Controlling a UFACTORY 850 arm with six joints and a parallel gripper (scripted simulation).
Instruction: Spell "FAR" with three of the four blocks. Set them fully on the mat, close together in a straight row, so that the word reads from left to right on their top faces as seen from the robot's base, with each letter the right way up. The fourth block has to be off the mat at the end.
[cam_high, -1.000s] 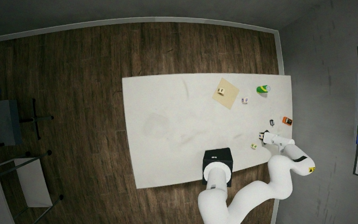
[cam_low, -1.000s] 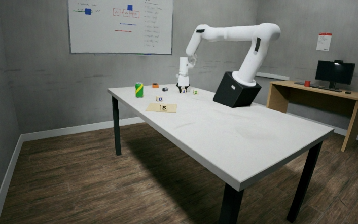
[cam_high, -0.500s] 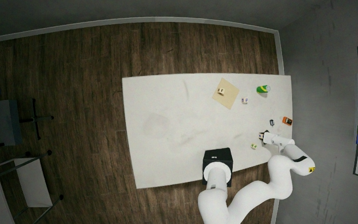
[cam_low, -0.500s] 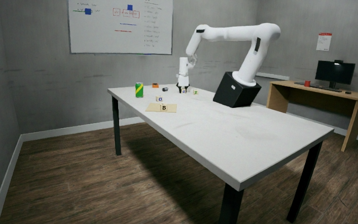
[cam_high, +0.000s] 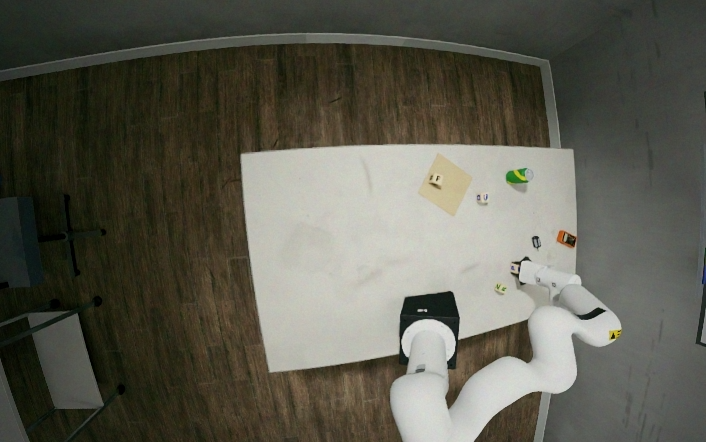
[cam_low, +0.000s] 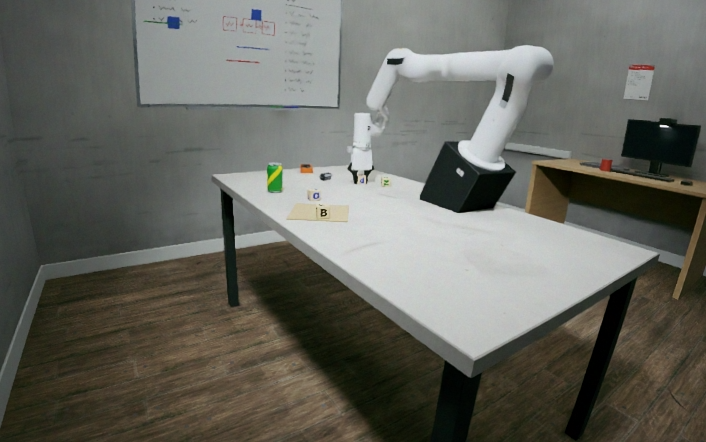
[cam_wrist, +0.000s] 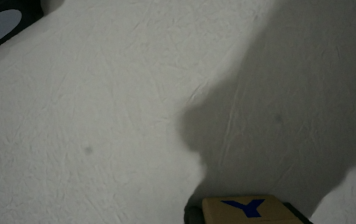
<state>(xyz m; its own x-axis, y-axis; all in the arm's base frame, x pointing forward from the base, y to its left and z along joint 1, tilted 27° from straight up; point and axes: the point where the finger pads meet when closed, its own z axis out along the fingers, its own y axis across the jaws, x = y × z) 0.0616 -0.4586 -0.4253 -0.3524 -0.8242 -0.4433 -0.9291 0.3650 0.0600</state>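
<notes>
Now: hand 48 cm short of the tan mat, 29 cm to the right of it and 2 cm above it. From my hand the other things lie so: yellow can 44 cm ahead, 7 cm to the right, 4 cm above; dark object 16 cm to the right, 8 cm ahead; small orange object 40 cm to the right, 3 cm ahead.
</notes>
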